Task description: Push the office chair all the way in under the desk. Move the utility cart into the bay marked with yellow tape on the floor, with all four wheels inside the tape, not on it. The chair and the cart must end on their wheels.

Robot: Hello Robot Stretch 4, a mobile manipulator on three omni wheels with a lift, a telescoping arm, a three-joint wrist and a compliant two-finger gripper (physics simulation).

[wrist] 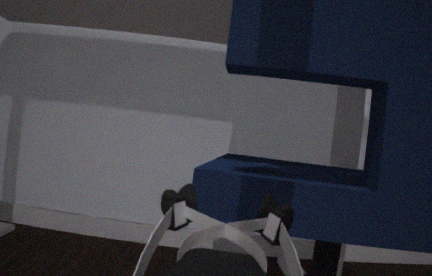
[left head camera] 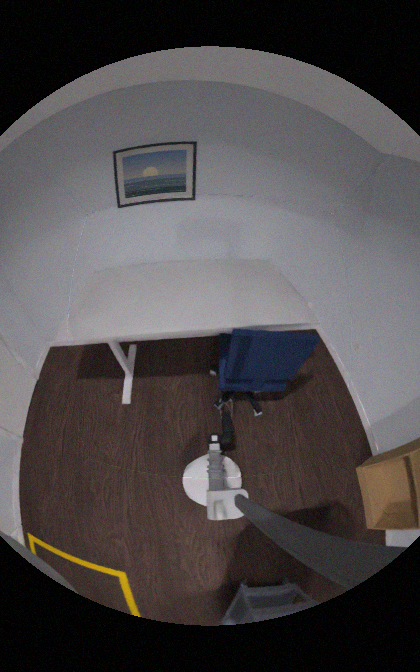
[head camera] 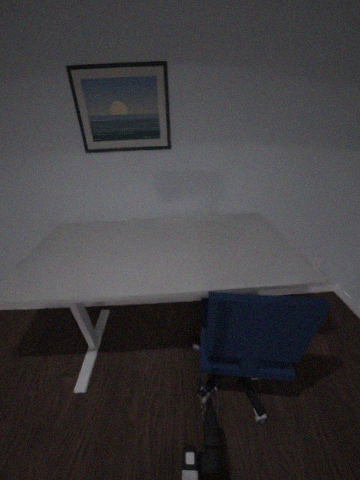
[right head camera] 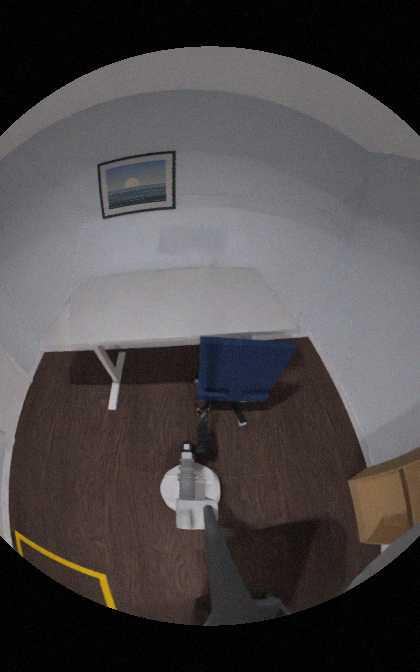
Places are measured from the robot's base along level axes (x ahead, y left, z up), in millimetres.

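Where they show: gripper, between the fingertips: [wrist: 227, 204] [head camera: 208, 377].
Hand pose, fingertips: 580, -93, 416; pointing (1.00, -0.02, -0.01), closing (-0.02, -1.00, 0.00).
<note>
After its pixels a point has its place, as x, y, z.
The blue office chair [head camera: 260, 335] @[597, -299, 755] [left head camera: 270, 360] [right head camera: 245, 367] [wrist: 400, 125] @[599, -270, 517] stands upright at the right part of the white desk [head camera: 150, 260] @[901, 203, 924] [left head camera: 190, 300] [right head camera: 175, 305], its backrest outside the front edge. My gripper [head camera: 209, 392] [left head camera: 225, 402] [right head camera: 202, 412] [wrist: 227, 204] @[580, -93, 416] is open and empty, low behind the chair's left side; in the wrist view the chair's blue lower part is close beyond the fingers. The grey utility cart [left head camera: 270, 597] is partly visible at the bottom of the left head view. A corner of the yellow tape [left head camera: 80, 561] [right head camera: 60, 558] shows at lower left.
A wooden cabinet [left head camera: 390, 492] [right head camera: 377, 505] stands at the right wall. A white desk leg [head camera: 86, 370] [left head camera: 126, 390] [right head camera: 114, 395] stands left of the chair. A framed picture [head camera: 120, 107] @[1433, 399, 1638] hangs above the desk. The right wall runs close beside the chair and desk.
</note>
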